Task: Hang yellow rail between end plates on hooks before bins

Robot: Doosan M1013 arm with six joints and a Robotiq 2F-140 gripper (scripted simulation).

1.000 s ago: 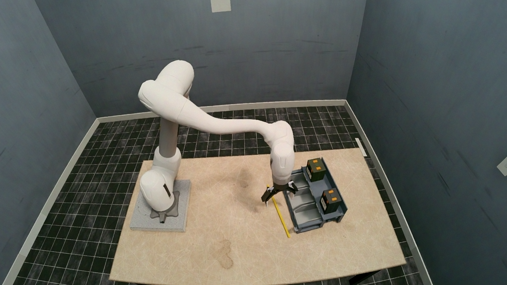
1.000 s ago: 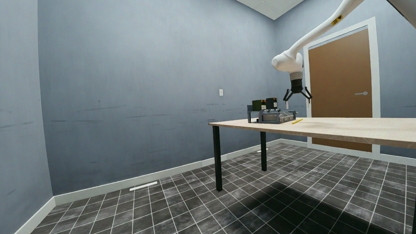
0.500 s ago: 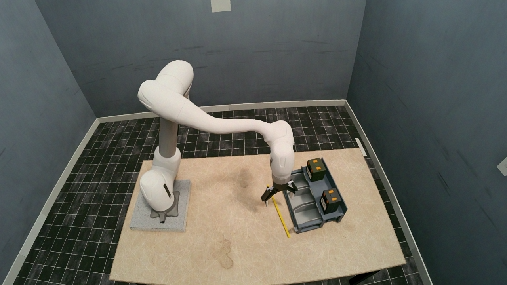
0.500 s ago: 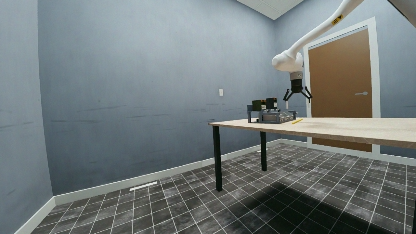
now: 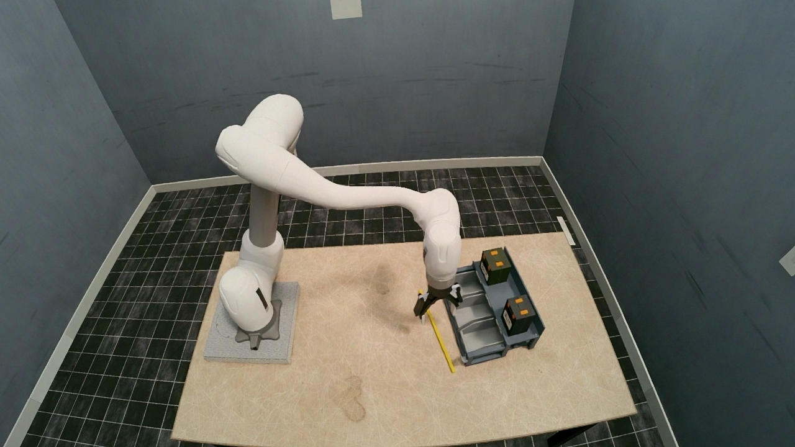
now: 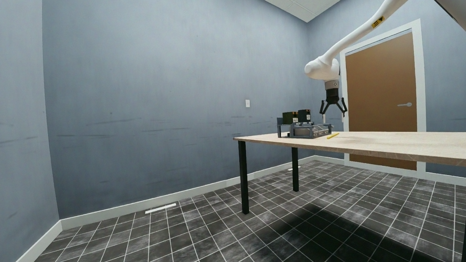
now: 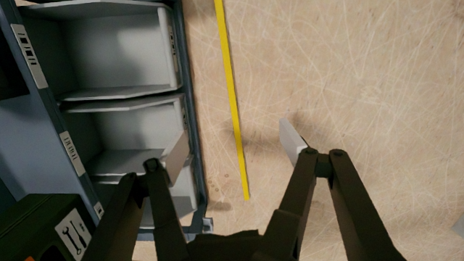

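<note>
Now: the yellow rail 11 cm below my hand.
</note>
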